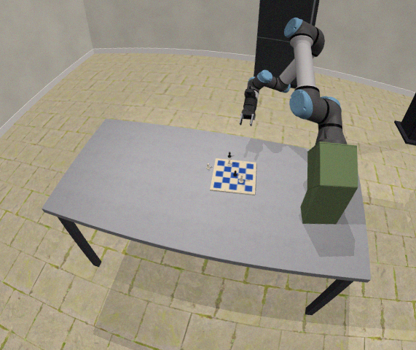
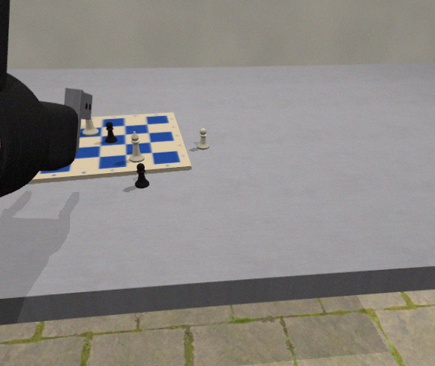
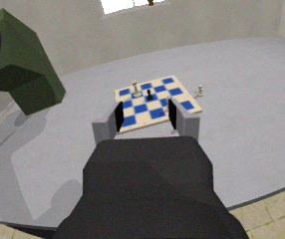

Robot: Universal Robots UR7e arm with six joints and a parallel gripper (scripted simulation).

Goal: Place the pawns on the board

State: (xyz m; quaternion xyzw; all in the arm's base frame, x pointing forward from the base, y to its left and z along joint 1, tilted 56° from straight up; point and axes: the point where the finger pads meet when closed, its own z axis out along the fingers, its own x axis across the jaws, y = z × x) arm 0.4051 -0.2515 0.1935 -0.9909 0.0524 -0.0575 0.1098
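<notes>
Now: hand 22 cm to the right of the white pawn, 17 cm short of it and 14 cm above it. The rest, counted from my hand: white bishop 18 cm to the left, 13 cm below, 7 cm ahead; white queen 29 cm to the left, 13 cm below; cream chessboard 26 cm to the left, 16 cm below, 3 cm ahead.
</notes>
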